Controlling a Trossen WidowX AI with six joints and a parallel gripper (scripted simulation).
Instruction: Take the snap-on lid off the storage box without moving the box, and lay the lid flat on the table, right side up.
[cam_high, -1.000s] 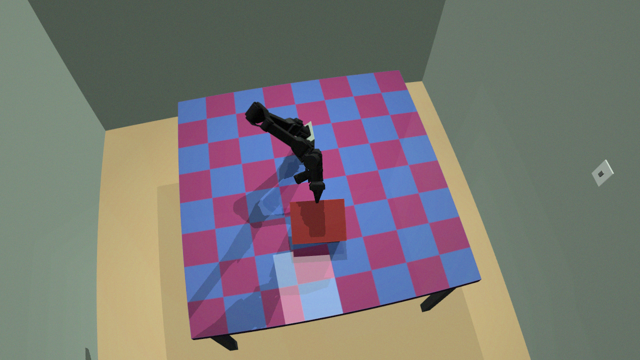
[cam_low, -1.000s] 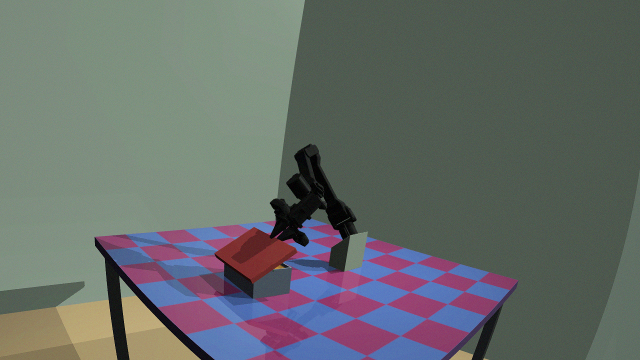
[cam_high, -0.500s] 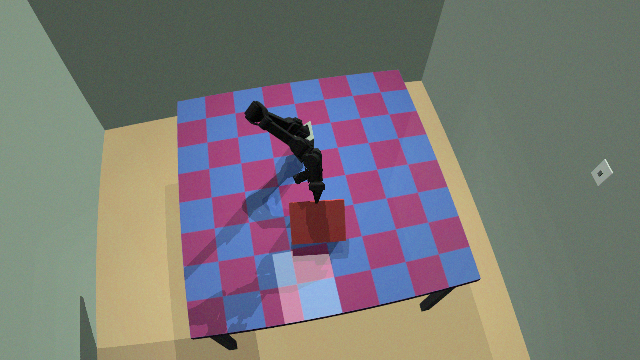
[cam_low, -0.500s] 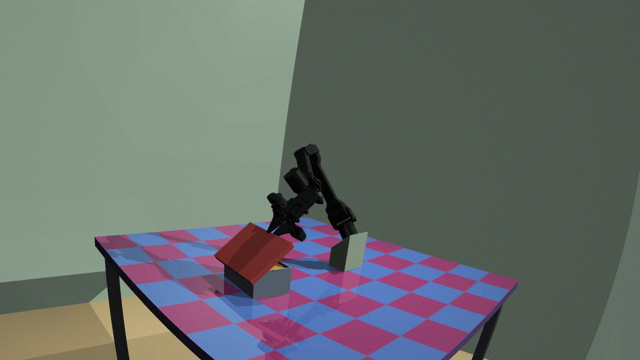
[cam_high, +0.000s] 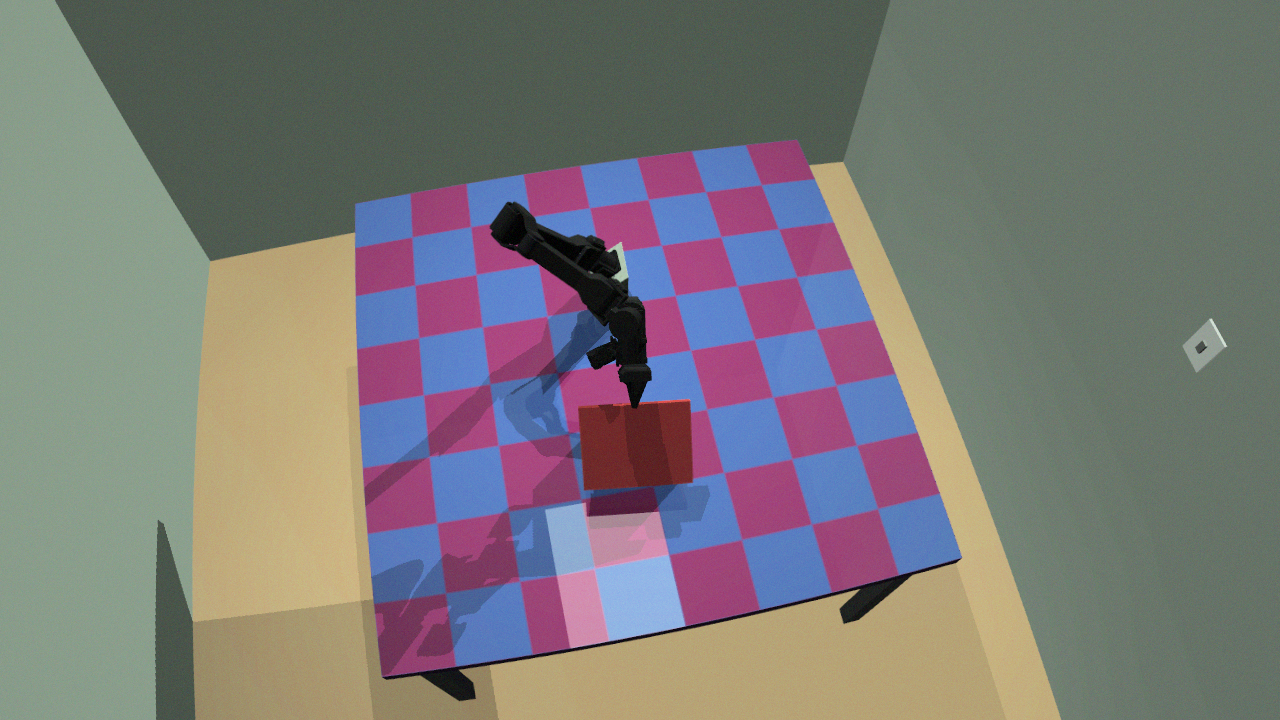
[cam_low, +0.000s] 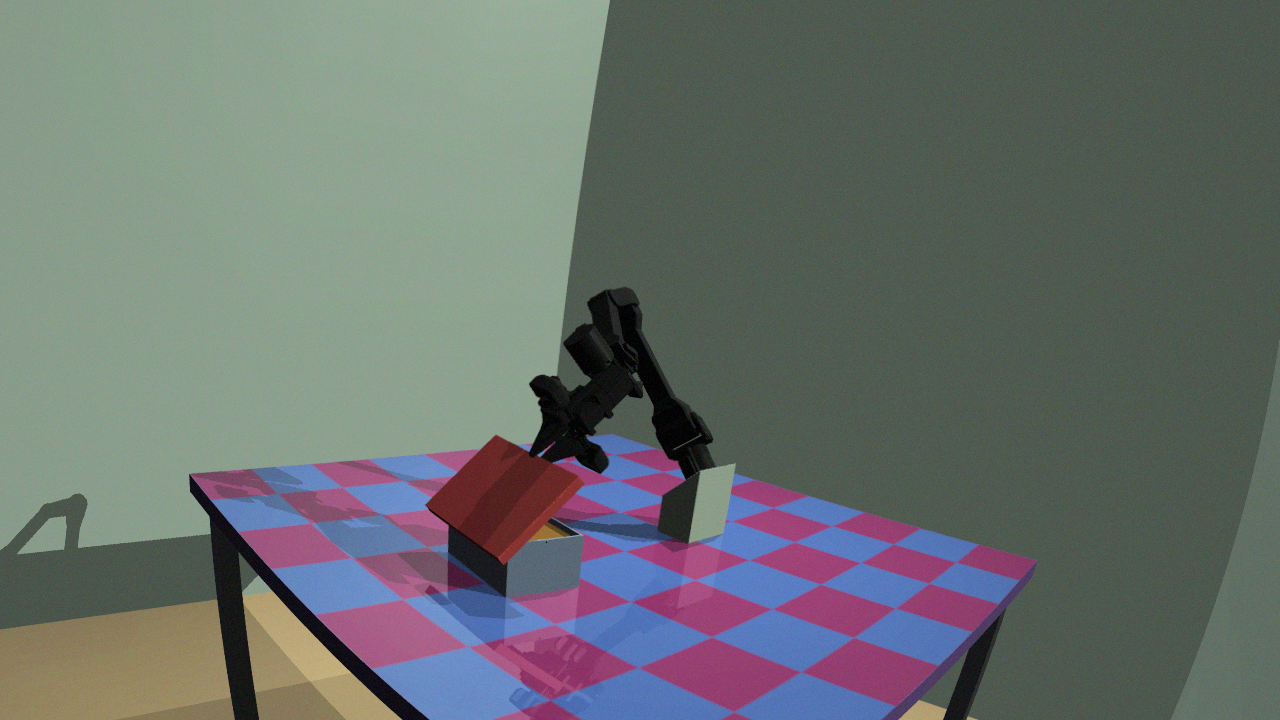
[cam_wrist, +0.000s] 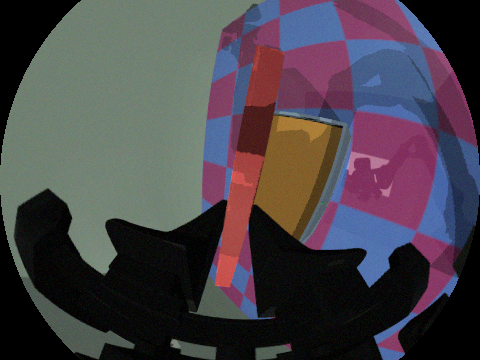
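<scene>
The red lid is 60 mm ahead of my gripper tip, 50 mm below it and 10 mm to the right of it. The rest, counted from my gripper tip: grey storage box 140 mm below, 30 mm ahead.
</scene>
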